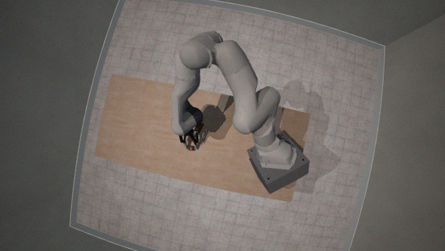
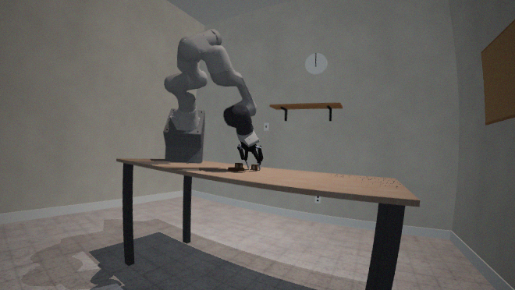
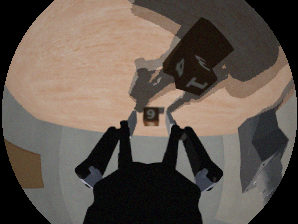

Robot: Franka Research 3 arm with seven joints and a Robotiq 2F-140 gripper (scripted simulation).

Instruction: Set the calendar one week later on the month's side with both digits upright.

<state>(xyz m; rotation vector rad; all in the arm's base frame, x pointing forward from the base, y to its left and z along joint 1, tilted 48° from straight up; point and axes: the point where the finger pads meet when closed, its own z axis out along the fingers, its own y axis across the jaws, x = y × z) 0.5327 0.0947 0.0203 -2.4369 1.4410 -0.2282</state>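
My hand is 2 cm to the right of the calendar cube and 2 cm above it.
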